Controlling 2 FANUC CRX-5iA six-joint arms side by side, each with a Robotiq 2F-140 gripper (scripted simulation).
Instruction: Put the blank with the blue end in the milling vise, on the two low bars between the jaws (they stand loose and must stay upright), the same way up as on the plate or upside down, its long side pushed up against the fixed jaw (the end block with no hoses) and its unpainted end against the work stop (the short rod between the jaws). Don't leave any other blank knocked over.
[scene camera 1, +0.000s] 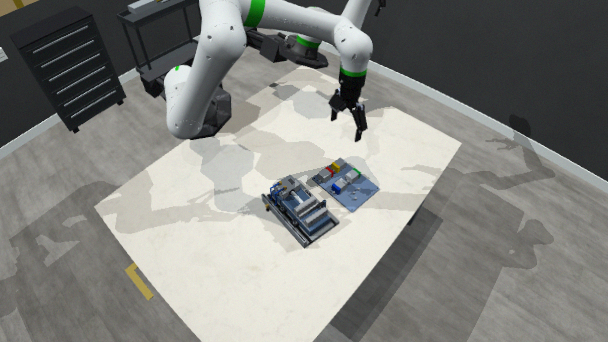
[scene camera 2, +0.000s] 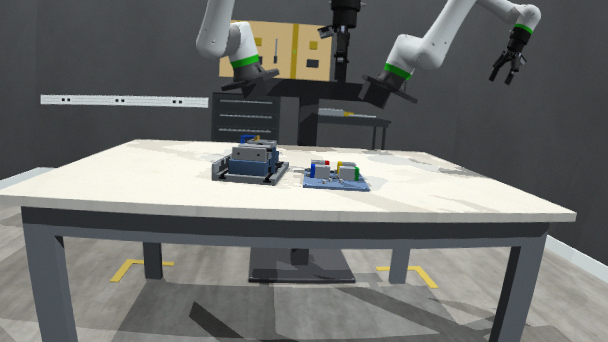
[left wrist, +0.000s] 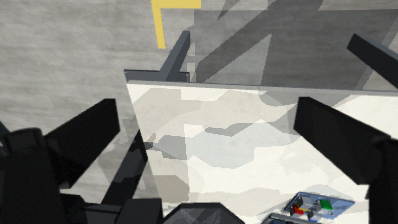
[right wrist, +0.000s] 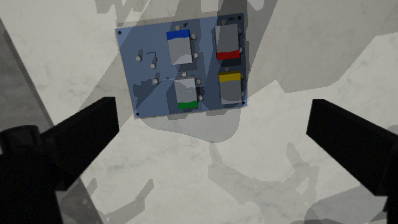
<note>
The pictures show: my left gripper, my right gripper, a red-ended blank, a blue-ended blank and a blue plate.
My right gripper is seen too in the right wrist view.
</note>
